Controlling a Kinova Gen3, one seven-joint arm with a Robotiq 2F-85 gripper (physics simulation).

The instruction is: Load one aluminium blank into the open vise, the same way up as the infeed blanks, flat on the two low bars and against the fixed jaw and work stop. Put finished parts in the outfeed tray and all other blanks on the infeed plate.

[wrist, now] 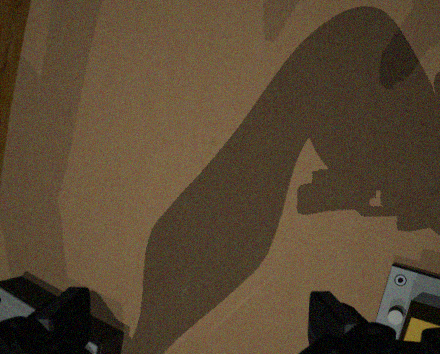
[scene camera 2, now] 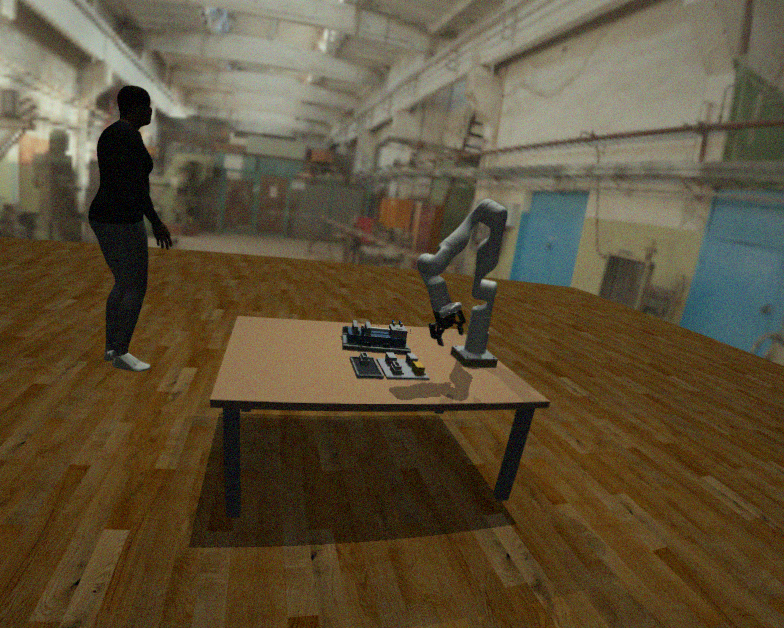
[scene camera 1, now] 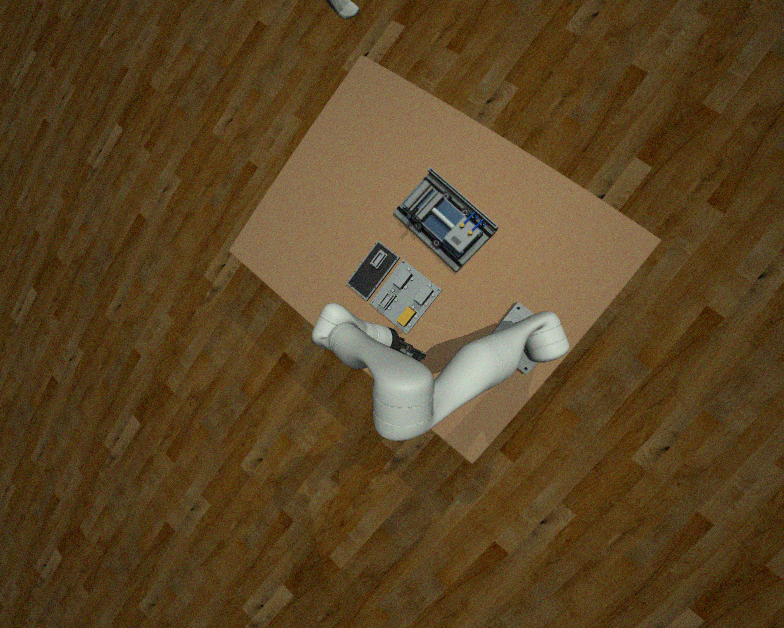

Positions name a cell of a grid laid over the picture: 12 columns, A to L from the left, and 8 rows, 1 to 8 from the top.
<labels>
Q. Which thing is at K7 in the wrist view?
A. A grey infeed plate.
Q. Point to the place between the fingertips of my gripper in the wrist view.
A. F8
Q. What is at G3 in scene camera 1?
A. A vise body.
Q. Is my gripper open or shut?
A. Open.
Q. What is my gripper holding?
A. Nothing.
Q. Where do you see a grey infeed plate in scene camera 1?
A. G4
</labels>
